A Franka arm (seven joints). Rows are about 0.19 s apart.
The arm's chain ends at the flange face. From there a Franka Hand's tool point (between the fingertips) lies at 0.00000 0.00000 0.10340 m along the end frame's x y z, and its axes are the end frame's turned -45 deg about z.
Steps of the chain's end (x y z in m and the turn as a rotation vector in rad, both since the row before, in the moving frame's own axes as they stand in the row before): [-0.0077, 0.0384, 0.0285, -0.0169, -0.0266, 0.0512]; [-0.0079, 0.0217, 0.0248, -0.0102, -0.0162, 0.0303]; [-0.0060, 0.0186, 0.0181, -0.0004, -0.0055, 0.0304]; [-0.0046, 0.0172, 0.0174, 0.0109, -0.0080, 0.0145]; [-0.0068, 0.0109, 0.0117, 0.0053, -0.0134, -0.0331]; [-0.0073, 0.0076, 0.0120, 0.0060, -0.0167, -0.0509]
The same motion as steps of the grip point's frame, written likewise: [-0.0358, 0.0209, 0.0284, 0.0069, -0.0308, 0.0512]; [-0.0229, 0.0093, 0.0248, 0.0042, -0.0187, 0.0303]; [-0.0178, 0.0085, 0.0181, 0.0036, -0.0042, 0.0304]; [-0.0152, 0.0075, 0.0174, 0.0134, 0.0021, 0.0145]; [-0.0131, 0.0015, 0.0117, 0.0132, -0.0057, -0.0331]; [-0.0114, -0.0014, 0.0120, 0.0161, -0.0076, -0.0509]
